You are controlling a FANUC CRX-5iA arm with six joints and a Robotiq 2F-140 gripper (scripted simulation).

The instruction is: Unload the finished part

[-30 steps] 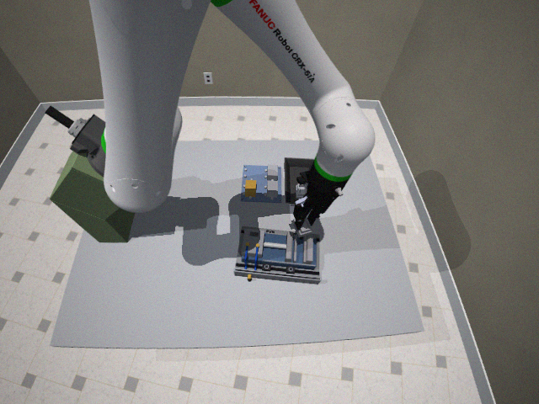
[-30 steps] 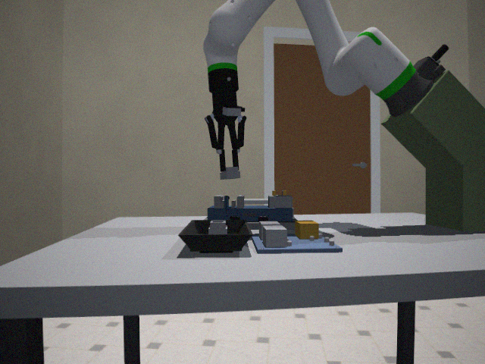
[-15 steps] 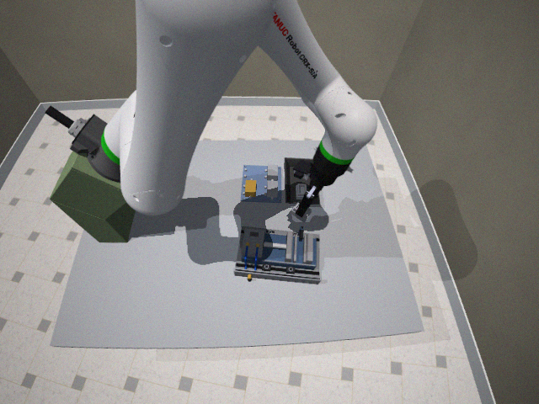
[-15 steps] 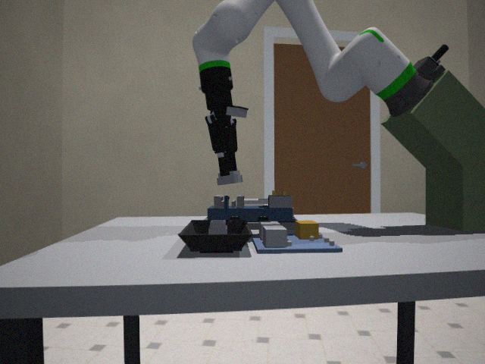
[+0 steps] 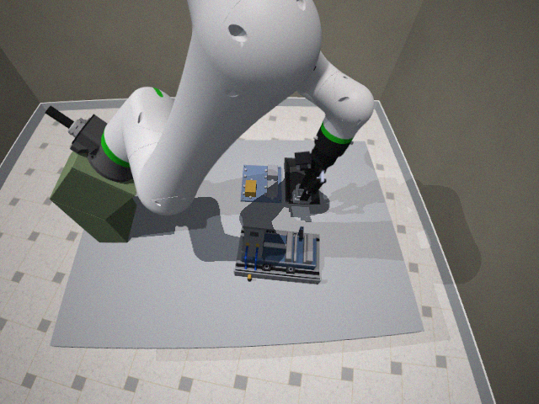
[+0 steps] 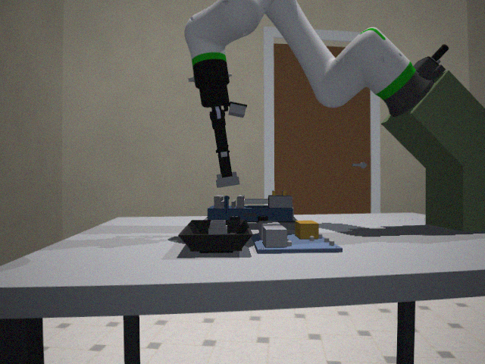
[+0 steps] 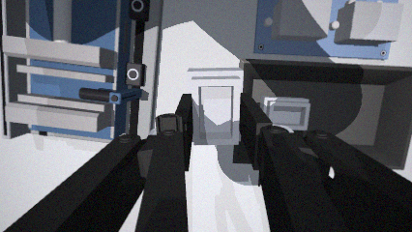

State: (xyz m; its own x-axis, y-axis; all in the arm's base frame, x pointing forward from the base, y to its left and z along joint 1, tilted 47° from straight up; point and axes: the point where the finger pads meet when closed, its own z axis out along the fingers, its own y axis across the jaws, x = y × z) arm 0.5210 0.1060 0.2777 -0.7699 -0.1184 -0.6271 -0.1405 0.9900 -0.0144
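Right now the plain grey block is 140 mm behind my hand, 180 mm to the left of it and 160 mm below it. The rest, counted from my hand: yellow block (210 mm behind, 70 mm to the left, 160 mm below); then blue fixture plate (170 mm behind, 130 mm to the left, 180 mm below).
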